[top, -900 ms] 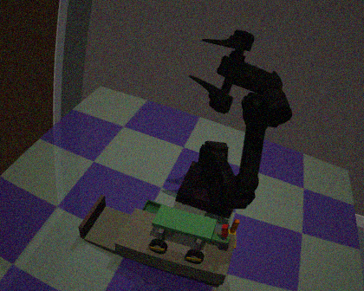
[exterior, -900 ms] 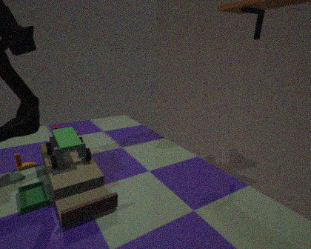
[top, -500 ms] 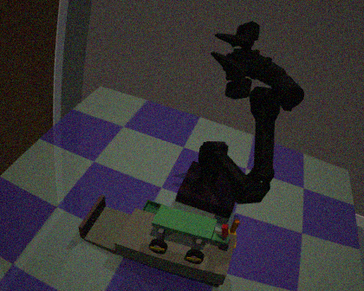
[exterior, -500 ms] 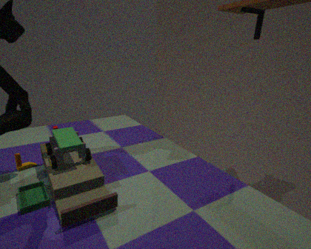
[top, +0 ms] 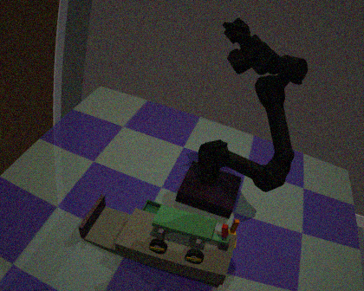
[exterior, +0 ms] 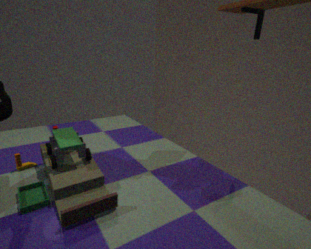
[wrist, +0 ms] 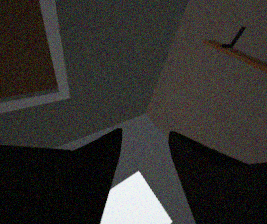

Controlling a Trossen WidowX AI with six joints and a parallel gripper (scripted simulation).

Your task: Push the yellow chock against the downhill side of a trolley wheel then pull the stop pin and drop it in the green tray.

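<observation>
Right now the yellow chock is 40 mm ahead of my gripper tip, 190 mm to the left of it and 580 mm below it. Round my gripper tip: red-headed stop pin 150 mm ahead, 150 mm to the left, 470 mm below; then raised lip 160 mm ahead, 220 mm to the right, 570 mm below; then trolley 170 mm ahead, 40 mm to the left, 490 mm below.
</observation>
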